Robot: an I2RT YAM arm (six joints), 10 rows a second.
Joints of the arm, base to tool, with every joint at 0 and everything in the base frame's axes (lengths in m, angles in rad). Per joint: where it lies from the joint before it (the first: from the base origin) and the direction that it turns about. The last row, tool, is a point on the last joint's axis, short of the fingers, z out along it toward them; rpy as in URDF.
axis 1: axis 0 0 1 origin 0.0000 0.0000 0.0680
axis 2: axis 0 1 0 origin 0.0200 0.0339 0.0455
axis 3: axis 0 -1 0 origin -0.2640 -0.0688 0.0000
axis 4: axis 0 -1 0 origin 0.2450 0.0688 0.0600
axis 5: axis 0 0 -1 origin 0.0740 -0.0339 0.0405
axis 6: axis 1 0 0 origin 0.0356 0.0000 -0.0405
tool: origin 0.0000 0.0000 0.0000 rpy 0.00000 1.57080 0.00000
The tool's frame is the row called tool.
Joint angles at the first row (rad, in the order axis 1, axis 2, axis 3, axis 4, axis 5, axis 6):
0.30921, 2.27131, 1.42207, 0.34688, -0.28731, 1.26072
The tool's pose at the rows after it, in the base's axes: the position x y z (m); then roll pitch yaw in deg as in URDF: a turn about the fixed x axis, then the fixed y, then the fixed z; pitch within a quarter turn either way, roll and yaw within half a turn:
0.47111 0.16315 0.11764 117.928 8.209 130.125
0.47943 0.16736 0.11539 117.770 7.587 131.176
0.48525 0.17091 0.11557 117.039 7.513 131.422
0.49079 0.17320 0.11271 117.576 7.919 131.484
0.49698 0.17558 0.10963 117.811 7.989 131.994
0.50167 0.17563 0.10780 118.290 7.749 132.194
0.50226 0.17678 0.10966 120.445 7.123 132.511
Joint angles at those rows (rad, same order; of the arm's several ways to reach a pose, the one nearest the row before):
0.31404, 2.29447, 1.45847, 0.33356, -0.27434, 1.26117
0.31548, 2.32946, 1.51252, 0.31324, -0.29482, 1.26260
0.31815, 2.35138, 1.54861, 0.31137, -0.30066, 1.26661
0.31940, 2.37663, 1.58650, 0.29044, -0.29457, 1.25796
0.31962, 2.40539, 1.62884, 0.27169, -0.30036, 1.25136
0.31663, 2.42445, 1.66096, 0.24867, -0.30526, 1.24907
0.31858, 2.42434, 1.68608, 0.18373, -0.30145, 1.24499

